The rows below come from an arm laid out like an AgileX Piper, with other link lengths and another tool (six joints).
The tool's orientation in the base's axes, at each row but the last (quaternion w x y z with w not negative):
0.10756, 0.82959, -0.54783, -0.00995
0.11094, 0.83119, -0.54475, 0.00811
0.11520, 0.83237, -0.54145, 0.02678
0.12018, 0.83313, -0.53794, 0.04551
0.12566, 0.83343, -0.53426, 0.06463
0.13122, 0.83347, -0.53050, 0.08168
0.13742, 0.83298, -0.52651, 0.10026
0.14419, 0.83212, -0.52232, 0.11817
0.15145, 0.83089, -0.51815, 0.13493
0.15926, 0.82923, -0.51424, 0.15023
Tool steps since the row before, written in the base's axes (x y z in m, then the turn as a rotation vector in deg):
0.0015, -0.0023, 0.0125, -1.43, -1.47, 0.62
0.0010, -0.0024, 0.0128, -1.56, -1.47, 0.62
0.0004, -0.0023, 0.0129, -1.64, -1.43, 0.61
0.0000, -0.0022, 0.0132, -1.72, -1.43, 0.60
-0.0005, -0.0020, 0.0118, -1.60, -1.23, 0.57
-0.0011, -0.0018, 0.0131, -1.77, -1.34, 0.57
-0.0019, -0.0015, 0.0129, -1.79, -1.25, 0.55
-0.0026, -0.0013, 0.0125, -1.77, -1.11, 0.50
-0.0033, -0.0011, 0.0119, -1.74, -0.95, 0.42
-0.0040, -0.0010, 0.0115, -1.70, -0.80, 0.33
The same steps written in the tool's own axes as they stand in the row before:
0.0040, 0.0019, -0.0120, 0.83, 1.97, -0.17
0.0043, 0.0023, -0.0121, 0.78, 2.09, -0.15
0.0044, 0.0026, -0.0121, 0.71, 2.14, -0.15
0.0047, 0.0029, -0.0122, 0.67, 2.21, -0.13
0.0044, 0.0029, -0.0108, 0.54, 2.02, -0.16
0.0047, 0.0035, -0.0119, 0.56, 2.22, -0.13
0.0045, 0.0039, -0.0117, 0.47, 2.20, -0.14
0.0043, 0.0043, -0.0113, 0.35, 2.12, -0.14
0.0040, 0.0048, -0.0107, 0.20, 2.01, -0.13
0.0038, 0.0053, -0.0103, 0.06, 1.90, -0.11

